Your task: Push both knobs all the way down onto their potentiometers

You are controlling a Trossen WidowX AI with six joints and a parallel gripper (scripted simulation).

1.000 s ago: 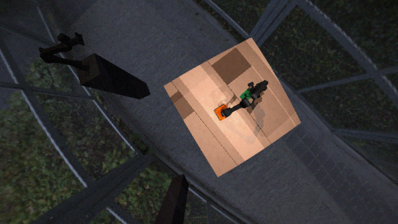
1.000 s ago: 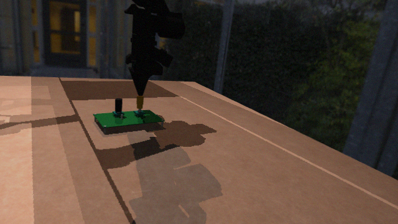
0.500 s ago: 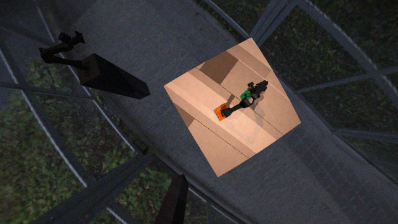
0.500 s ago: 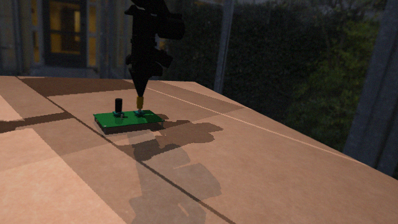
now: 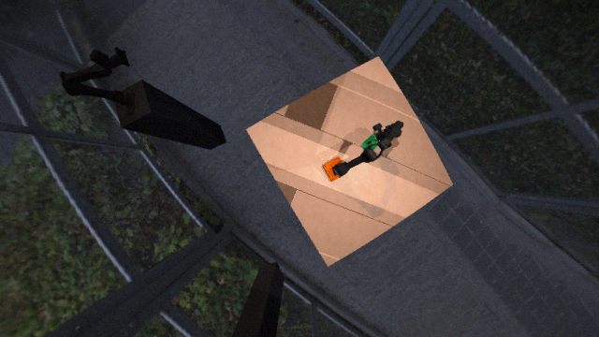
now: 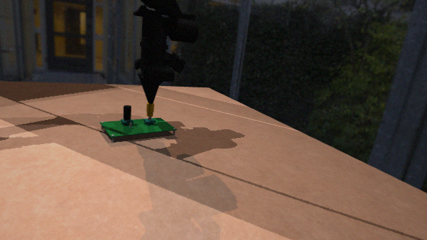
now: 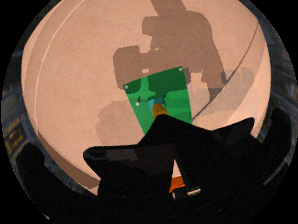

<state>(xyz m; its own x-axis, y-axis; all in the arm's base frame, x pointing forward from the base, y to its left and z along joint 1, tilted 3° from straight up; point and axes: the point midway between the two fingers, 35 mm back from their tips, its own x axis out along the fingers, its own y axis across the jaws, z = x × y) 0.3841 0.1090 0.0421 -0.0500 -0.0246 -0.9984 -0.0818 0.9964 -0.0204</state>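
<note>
The yellow knob is 20 mm below my gripper tip. Round my gripper tip: potentiometer (60 mm behind, 10 mm to the right, 30 mm below).
</note>
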